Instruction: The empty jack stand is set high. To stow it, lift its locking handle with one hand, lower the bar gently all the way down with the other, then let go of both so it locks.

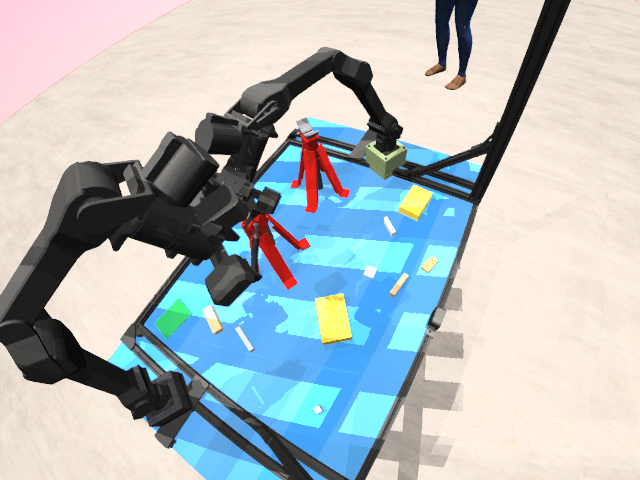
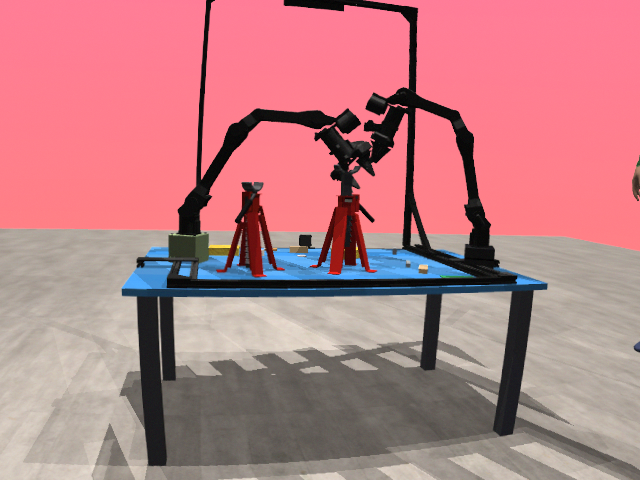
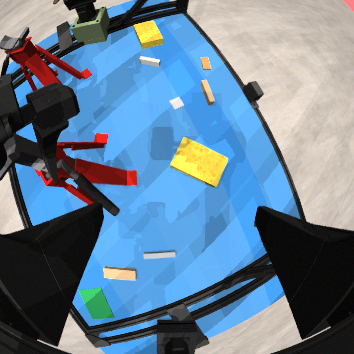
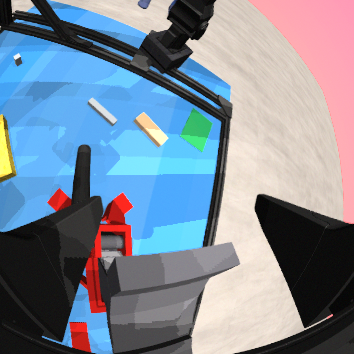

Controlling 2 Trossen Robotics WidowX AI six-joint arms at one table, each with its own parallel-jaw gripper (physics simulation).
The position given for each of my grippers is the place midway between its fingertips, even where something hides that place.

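My left gripper (image 1: 248,257) (image 2: 372,162) (image 3: 181,213) is open and holding nothing, and I can see my right gripper too (image 1: 225,219) (image 2: 367,182) (image 4: 180,203). There's a green tile (image 1: 176,315) (image 3: 93,298) (image 4: 196,128) resting on the table.
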